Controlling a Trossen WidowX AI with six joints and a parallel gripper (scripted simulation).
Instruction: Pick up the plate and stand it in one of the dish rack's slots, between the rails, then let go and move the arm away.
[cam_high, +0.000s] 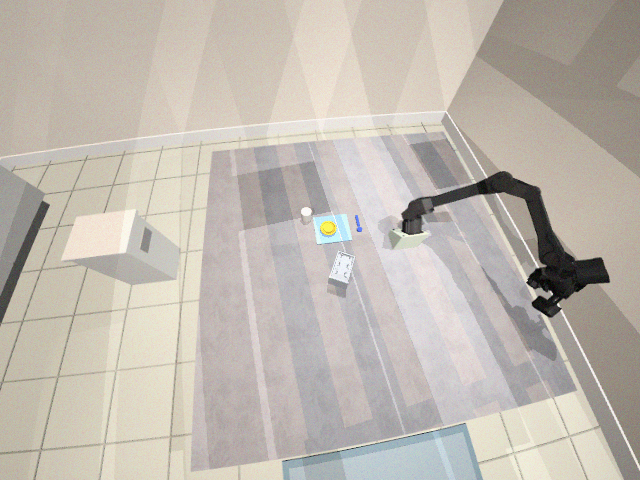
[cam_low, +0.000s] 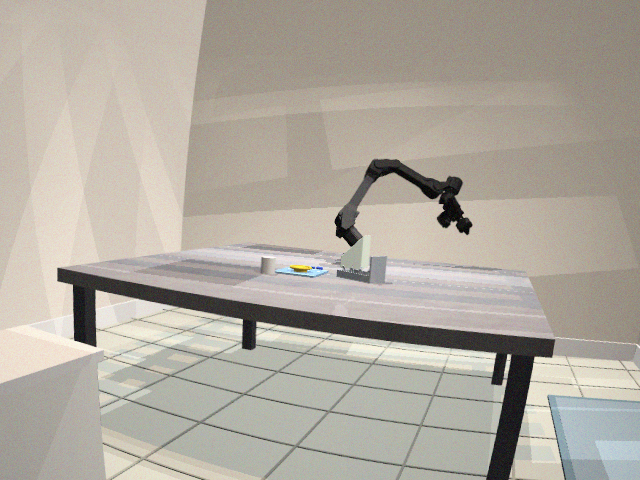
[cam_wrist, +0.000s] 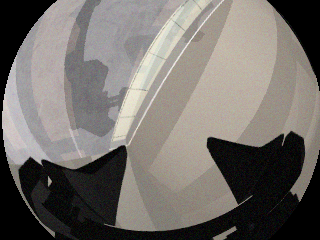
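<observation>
Now: gripper tip 700 mm short of the yellow plate, 500 mm to the left of it and 140 mm above it. From my gripper tip the other things lie so: light blue mat (680 mm ahead, 500 mm to the right, 150 mm below); grey dish rack (690 mm ahead, 310 mm to the right, 130 mm below); blue spoon (560 mm ahead, 490 mm to the right, 150 mm below).
</observation>
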